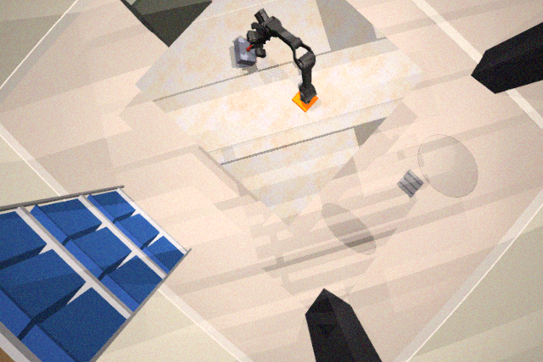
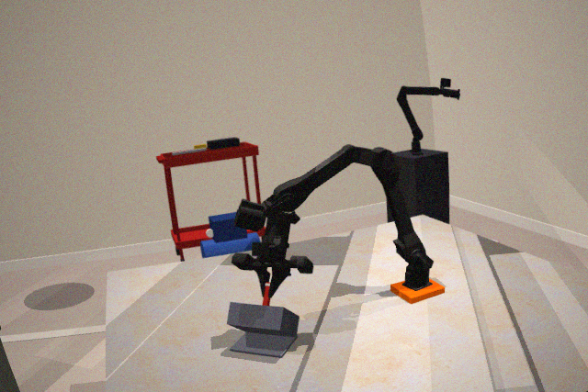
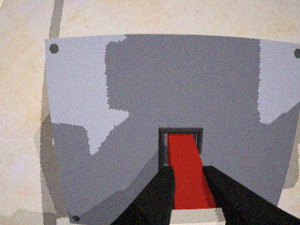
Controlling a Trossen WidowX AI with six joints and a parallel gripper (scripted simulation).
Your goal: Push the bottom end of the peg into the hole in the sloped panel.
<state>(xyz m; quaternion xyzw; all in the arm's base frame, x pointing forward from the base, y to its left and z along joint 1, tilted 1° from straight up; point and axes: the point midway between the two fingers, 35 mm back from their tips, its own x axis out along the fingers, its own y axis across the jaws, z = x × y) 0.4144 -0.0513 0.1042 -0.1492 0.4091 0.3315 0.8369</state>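
The sloped panel is 50 mm below my gripper tip, 20 mm to the left of it and 20 mm ahead of it. Round my gripper tip: red square peg: 10 mm to the right, 10 mm behind, 10 mm above.
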